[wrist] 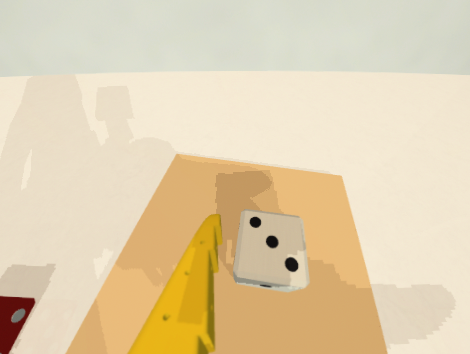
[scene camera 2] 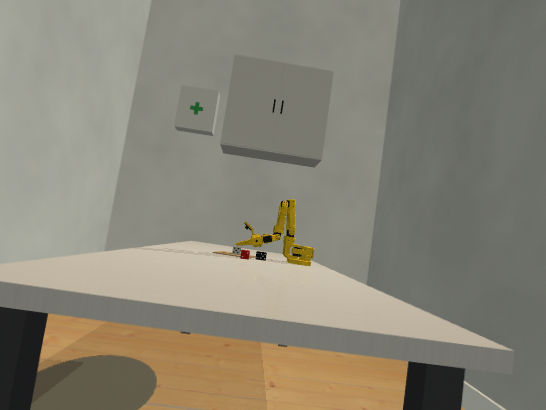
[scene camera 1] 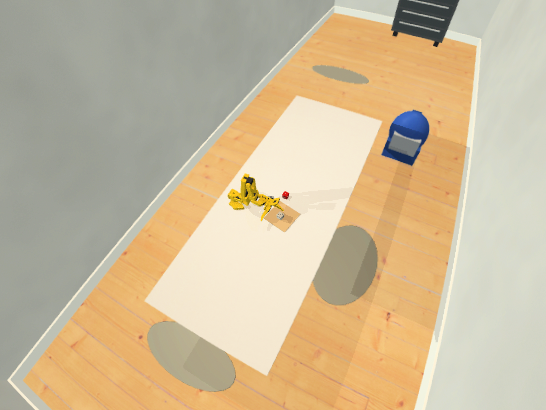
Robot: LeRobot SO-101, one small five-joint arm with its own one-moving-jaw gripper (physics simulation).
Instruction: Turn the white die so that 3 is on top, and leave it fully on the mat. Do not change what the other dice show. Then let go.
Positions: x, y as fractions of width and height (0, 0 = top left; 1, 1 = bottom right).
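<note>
A white die (wrist: 0.58, 0.72) is visible, together with a mat (wrist: 0.72, 0.86).
</note>
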